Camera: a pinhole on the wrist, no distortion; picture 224 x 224 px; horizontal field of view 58.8 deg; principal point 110.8 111.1 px. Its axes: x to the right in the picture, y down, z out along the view. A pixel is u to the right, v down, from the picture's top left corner.
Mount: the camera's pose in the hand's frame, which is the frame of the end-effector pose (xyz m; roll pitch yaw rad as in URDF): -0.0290 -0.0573 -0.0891 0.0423 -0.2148 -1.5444
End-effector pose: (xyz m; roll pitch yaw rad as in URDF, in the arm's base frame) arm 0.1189 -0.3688 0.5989 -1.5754 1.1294 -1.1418
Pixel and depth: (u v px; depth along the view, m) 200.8 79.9 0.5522
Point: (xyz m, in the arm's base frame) 0.6197 -0.2603 0.8006
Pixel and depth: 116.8 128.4 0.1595
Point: 0.1873 -0.3541 0.6311
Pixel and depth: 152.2 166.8 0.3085
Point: 0.3545 -0.3321 0.5806
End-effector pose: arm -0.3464 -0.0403 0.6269 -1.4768 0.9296 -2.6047
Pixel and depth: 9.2 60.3 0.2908
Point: -0.1054 -0.0983 0.6454
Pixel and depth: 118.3 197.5 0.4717
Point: -0.2310 -0.4196 0.5060
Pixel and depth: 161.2 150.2 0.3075
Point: -0.3022 -0.2735 0.6643
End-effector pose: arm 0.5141 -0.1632 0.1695 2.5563 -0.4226 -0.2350
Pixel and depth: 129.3 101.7 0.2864
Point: 0.5143 -0.2545 -0.0136
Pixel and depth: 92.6 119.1 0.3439
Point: 0.5149 -0.3401 -0.0030
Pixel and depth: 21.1 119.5 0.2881
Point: 0.4632 -0.3571 0.0963
